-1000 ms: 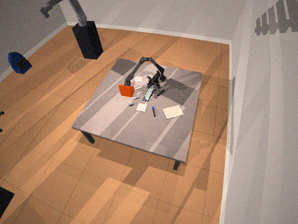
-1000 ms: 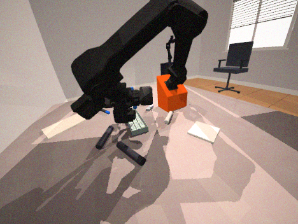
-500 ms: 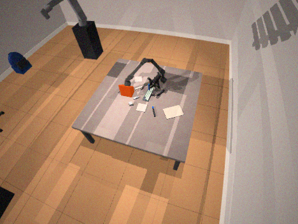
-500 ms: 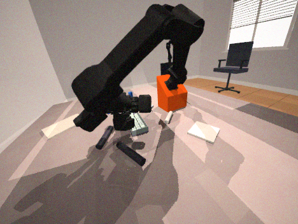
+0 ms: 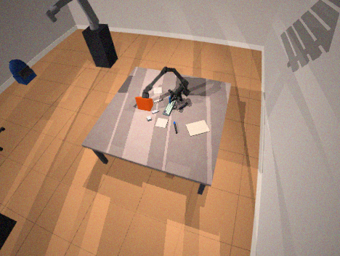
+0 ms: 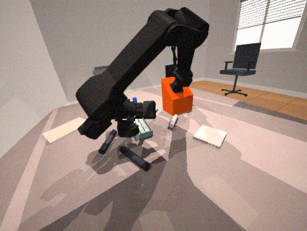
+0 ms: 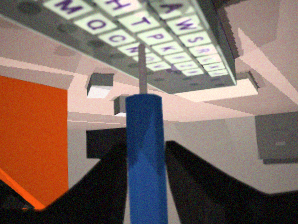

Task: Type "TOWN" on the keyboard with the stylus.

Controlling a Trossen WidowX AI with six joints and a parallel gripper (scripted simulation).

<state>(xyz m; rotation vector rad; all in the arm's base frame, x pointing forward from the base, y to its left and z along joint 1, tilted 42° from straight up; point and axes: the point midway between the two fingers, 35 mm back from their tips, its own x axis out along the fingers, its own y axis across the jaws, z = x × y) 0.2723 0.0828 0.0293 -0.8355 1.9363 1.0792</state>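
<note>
Now: gripper tip 1 cm above the blue stylus. Also, from my gripper tip: pale green keyboard guard (2 cm to the right, 7 cm below); then white cylinder (16 cm behind, 5 cm to the left, 7 cm below); then blue-tipped pen (12 cm ahead, 24 cm to the right, 7 cm below).
</note>
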